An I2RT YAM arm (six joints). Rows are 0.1 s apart.
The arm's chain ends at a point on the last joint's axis. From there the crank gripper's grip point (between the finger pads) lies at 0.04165 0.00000 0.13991 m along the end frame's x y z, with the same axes.
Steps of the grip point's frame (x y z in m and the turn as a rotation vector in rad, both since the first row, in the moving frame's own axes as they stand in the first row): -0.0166, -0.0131, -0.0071, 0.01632, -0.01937, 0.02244; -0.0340, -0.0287, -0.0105, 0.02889, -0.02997, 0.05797; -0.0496, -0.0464, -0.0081, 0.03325, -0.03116, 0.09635; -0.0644, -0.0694, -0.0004, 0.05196, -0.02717, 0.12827; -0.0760, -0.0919, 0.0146, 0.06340, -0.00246, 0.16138; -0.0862, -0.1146, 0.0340, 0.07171, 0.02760, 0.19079; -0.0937, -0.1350, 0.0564, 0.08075, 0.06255, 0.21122; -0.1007, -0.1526, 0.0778, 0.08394, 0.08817, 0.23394; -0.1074, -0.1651, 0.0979, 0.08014, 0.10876, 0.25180; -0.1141, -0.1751, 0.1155, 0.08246, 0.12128, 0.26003; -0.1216, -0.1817, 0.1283, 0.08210, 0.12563, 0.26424
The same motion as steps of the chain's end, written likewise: -0.0139, -0.0117, -0.0079, 0.01632, -0.01937, 0.02244; -0.0298, -0.0269, -0.0117, 0.02889, -0.02997, 0.05797; -0.0453, -0.0455, -0.0093, 0.03325, -0.03116, 0.09635; -0.0607, -0.0672, -0.0014, 0.05196, -0.02717, 0.12827; -0.0758, -0.0897, 0.0146, 0.06340, -0.00246, 0.16138; -0.0902, -0.1129, 0.0353, 0.07171, 0.02760, 0.19079; -0.1026, -0.1335, 0.0594, 0.08075, 0.06255, 0.21122; -0.1130, -0.1522, 0.0821, 0.08394, 0.08817, 0.23394; -0.1223, -0.1665, 0.1032, 0.08014, 0.10876, 0.25180; -0.1306, -0.1768, 0.1215, 0.08246, 0.12128, 0.26003; -0.1386, -0.1837, 0.1346, 0.08210, 0.12563, 0.26424
